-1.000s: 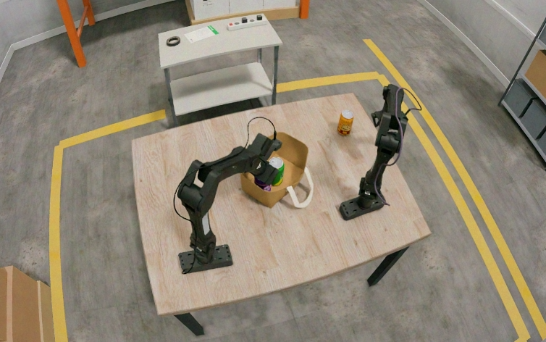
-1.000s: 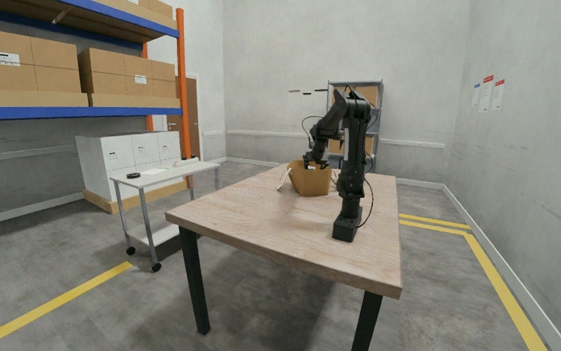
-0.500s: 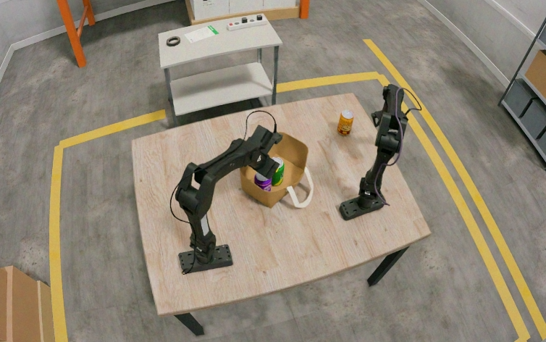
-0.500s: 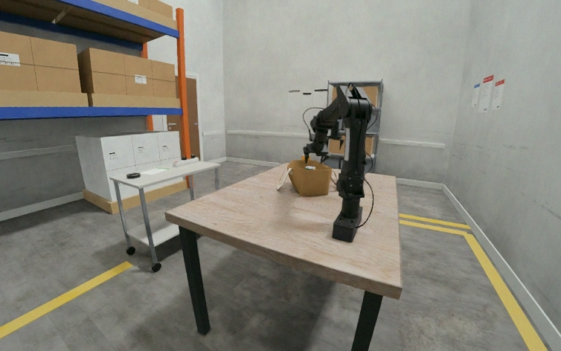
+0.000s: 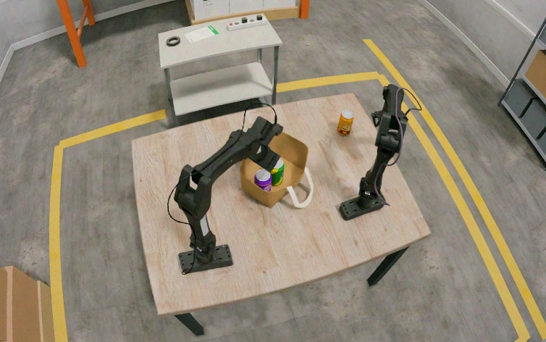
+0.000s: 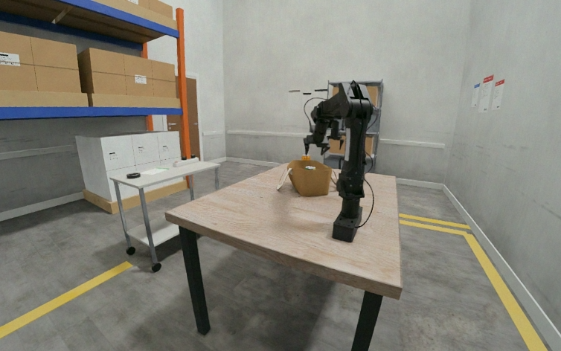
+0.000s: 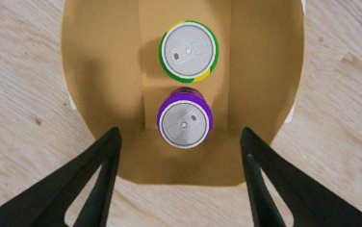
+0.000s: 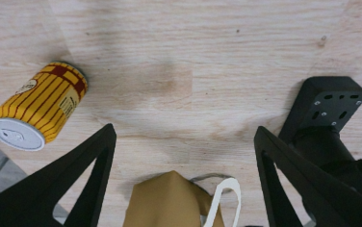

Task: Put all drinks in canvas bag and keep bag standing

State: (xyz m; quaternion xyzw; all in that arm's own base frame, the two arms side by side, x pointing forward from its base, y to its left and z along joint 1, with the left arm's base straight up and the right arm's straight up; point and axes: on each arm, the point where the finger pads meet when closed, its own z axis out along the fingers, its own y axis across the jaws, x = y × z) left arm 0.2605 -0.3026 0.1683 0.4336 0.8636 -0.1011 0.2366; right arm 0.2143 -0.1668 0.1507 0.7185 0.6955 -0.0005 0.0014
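Now: right hand 190 mm short of the orange can, 50 mm to the right of it and 120 mm above it. From my right hand the other things lie so: purple can: 10 mm ahead, 540 mm to the left, 110 mm below; green can: 50 mm ahead, 470 mm to the left, 110 mm below.
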